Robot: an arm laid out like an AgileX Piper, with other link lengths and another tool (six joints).
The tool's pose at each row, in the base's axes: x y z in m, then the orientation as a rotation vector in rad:
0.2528 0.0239 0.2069 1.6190 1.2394 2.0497
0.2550 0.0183 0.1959 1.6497 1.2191 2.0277
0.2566 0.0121 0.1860 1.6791 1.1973 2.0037
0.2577 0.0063 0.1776 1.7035 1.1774 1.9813
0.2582 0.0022 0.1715 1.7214 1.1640 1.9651
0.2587 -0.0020 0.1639 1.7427 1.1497 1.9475
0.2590 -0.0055 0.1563 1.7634 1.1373 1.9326
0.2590 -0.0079 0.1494 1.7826 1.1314 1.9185
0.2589 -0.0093 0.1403 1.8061 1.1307 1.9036
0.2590 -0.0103 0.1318 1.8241 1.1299 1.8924
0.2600 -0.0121 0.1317 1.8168 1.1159 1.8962
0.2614 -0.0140 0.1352 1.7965 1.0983 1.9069
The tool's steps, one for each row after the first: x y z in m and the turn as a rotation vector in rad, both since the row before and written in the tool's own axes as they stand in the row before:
-0.0118 -0.0041 -0.0008 -0.0042 -0.0277 0.0104
-0.0113 -0.0029 -0.0013 -0.0056 -0.0289 0.0092
-0.0100 -0.0021 -0.0013 -0.0059 -0.0260 0.0069
-0.0071 -0.0017 -0.0010 -0.0033 -0.0186 0.0053
-0.0082 -0.0026 -0.0009 -0.0024 -0.0205 0.0071
-0.0078 -0.0031 -0.0006 -0.0009 -0.0180 0.0080
-0.0065 -0.0033 -0.0004 0.0031 -0.0155 0.0064
-0.0074 -0.0055 0.0001 0.0086 -0.0157 0.0079
-0.0068 -0.0052 0.0005 0.0065 -0.0118 0.0063
-0.0015 0.0014 0.0003 -0.0125 0.0009 0.0000
0.0010 0.0041 0.0004 -0.0202 0.0078 -0.0042

